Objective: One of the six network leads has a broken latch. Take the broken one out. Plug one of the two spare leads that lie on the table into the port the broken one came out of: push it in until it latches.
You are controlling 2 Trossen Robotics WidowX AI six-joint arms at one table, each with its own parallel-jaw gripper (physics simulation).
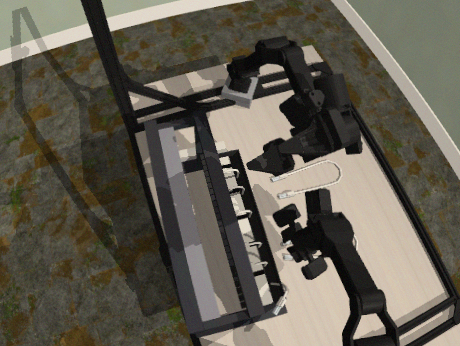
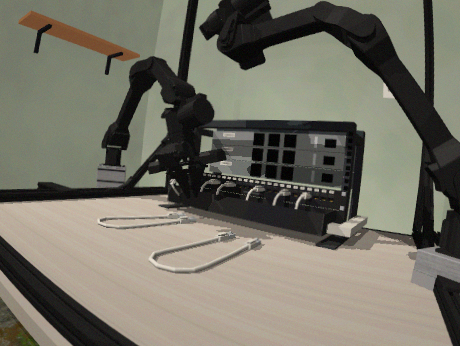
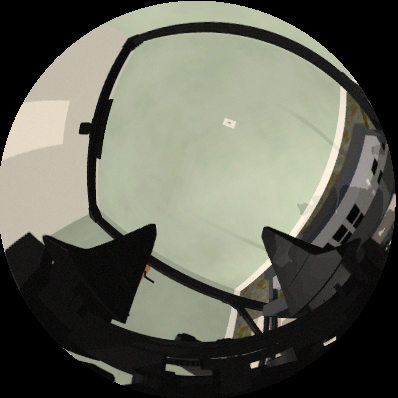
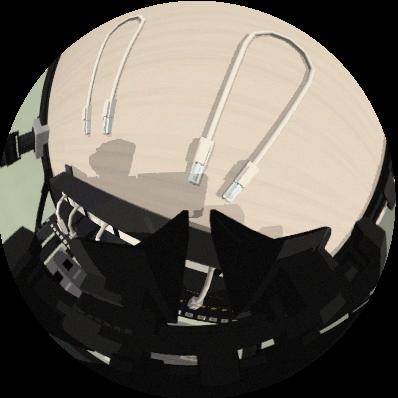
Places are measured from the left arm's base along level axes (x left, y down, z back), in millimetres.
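Pixels of known places: left gripper, between the fingertips: (image 1: 261, 158) (image 3: 211, 231); right gripper, between the fingertips: (image 1: 286, 245) (image 2: 192, 197) (image 4: 198, 214); left arm's base, origin of its link: (image 1: 240, 84) (image 4: 33, 138); right arm's base, origin of its link: (image 2: 112, 165).
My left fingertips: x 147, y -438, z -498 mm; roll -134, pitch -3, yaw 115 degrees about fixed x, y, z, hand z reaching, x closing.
Observation:
Ahead of a thing's pixels: the offset from my left fingertips to its top centre. "spot": to the spot under its first point.
The patch panel {dy +226, dx -62, dz -2 mm} (image 1: 218, 206) (image 2: 280, 124) stands at the table's edge with several white leads {spot: dy +405, dx -3, dz +65 mm} (image 1: 247, 213) (image 2: 256, 190) plugged in a row. My right gripper (image 1: 297, 245) (image 2: 187, 190) (image 4: 198, 214) is shut and empty, pointing down just in front of the panel's end. One plugged lead {dy +400, dx +75, dz -53 mm} (image 4: 202, 285) shows through the narrow gap between its fingers, untouched. One spare lead {spot: dy +483, dx +155, dz +8 mm} (image 2: 176, 216) (image 4: 202, 152) lies close to it, and the other spare lead (image 1: 277, 178) (image 2: 226, 236) (image 4: 86, 118) lies farther along. My left gripper (image 1: 259, 161) (image 2: 239, 38) (image 3: 211, 231) is open and empty, high above the table.
A black frame post (image 1: 108, 68) (image 2: 189, 51) rises behind the panel. Grey arm bases (image 1: 239, 90) (image 2: 110, 175) stand at the table's ends. A light grey block (image 2: 349, 224) lies at the panel's far foot. A wooden shelf (image 2: 91, 41) hangs on the wall.

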